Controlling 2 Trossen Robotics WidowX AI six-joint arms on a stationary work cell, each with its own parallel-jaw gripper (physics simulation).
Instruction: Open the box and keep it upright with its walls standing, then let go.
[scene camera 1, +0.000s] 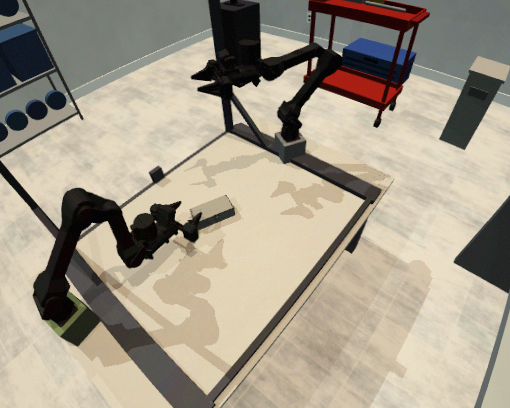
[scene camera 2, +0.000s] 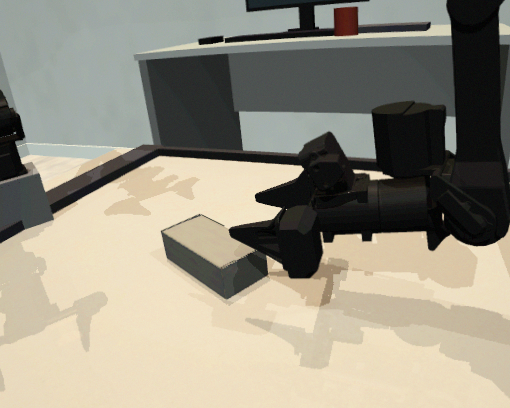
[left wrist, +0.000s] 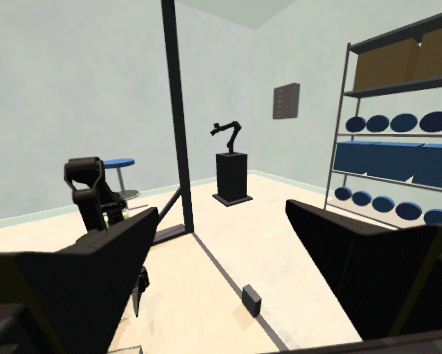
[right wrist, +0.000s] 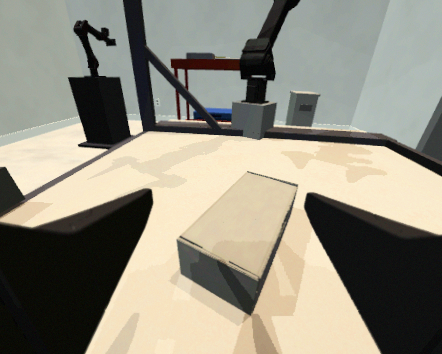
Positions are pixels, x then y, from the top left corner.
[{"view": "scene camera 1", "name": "my left gripper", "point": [193, 83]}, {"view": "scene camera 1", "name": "my right gripper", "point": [191, 207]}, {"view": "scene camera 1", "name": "dark raised rim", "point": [167, 377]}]
